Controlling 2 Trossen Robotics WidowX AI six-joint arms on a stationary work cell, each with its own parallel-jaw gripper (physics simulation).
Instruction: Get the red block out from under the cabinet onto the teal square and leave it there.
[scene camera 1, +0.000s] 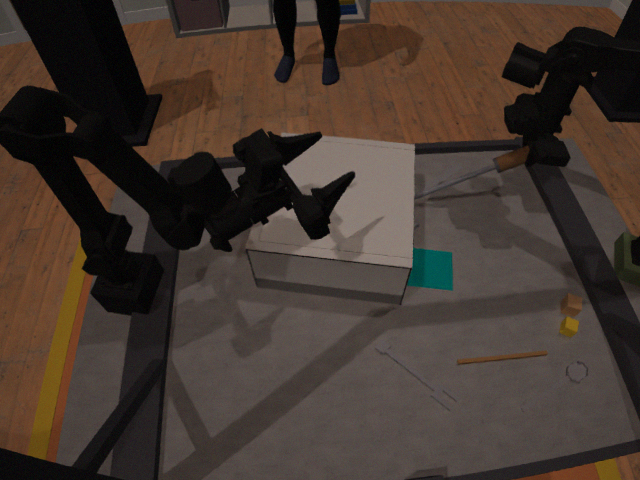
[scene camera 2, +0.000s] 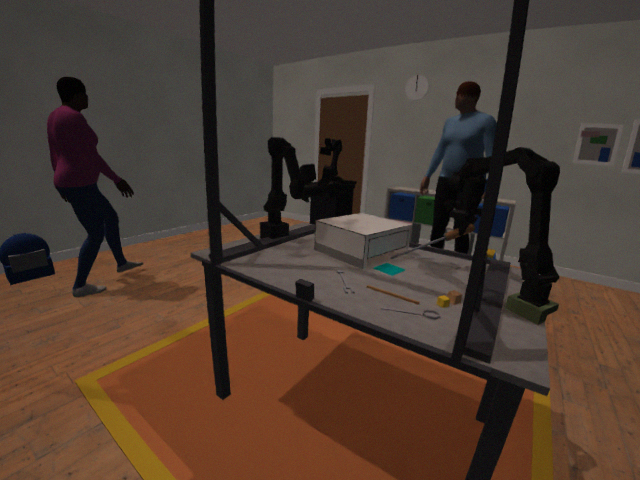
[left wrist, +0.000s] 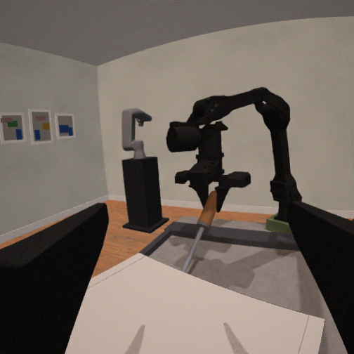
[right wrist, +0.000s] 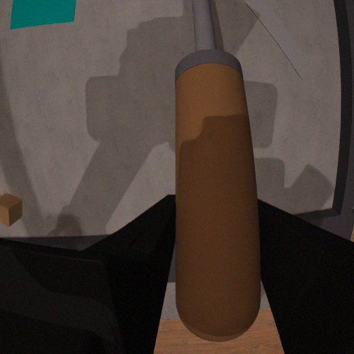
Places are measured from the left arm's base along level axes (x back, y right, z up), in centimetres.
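Pixels of known places: left gripper, fingertip midpoint: (scene camera 1: 337, 153) (scene camera 2: 355, 184); right gripper, fingertip midpoint: (scene camera 1: 525, 159) (scene camera 2: 462, 235); left arm's base at its link origin: (scene camera 1: 122, 273) (scene camera 2: 274, 223); right arm's base at its link origin: (scene camera 2: 533, 299).
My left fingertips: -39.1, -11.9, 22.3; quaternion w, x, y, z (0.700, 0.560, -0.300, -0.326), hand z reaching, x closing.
Note:
Ahead of a thing's pixels: the offset from my left fingertips to its top centre, as dx, dy, dz. "*": to the spot under its first point.
The white cabinet @[+0.4, -7.6, -16.5] (scene camera 1: 374, 180) (scene camera 2: 338, 240) (left wrist: 190, 310) stands at the back of the table. The teal square @[* -20.1, -0.7, -30.0] (scene camera 1: 434, 269) (scene camera 2: 389, 268) (right wrist: 44, 12) lies beside its right side in scene camera 1. The red block does not show in any view. My right gripper (scene camera 1: 528, 155) (left wrist: 211, 210) is shut on the brown handle @[-35.3, -19.8, -10.9] (scene camera 1: 510, 159) (scene camera 2: 460, 231) (left wrist: 208, 212) (right wrist: 215, 165) of a hook tool. The tool's grey rod @[* -24.0, -18.1, -22.0] (scene camera 1: 457, 181) (scene camera 2: 419, 247) (left wrist: 193, 250) slopes down to the cabinet's open side; its far end is mostly hidden. My left gripper (scene camera 1: 337, 155) is open and empty above the cabinet top.
A tan cube @[-47.5, +5.7, -27.1] (scene camera 1: 571, 304) (scene camera 2: 454, 296) (right wrist: 10, 210) and a yellow cube @[-46.3, +10.4, -27.6] (scene camera 1: 569, 326) (scene camera 2: 443, 301) lie at the right. An orange stick @[-32.6, +17.1, -29.4] (scene camera 1: 501, 357) (scene camera 2: 392, 294) and a thin grey tool @[-16.4, +21.4, -29.2] (scene camera 1: 410, 369) lie nearer the front. Dark rails edge the table.

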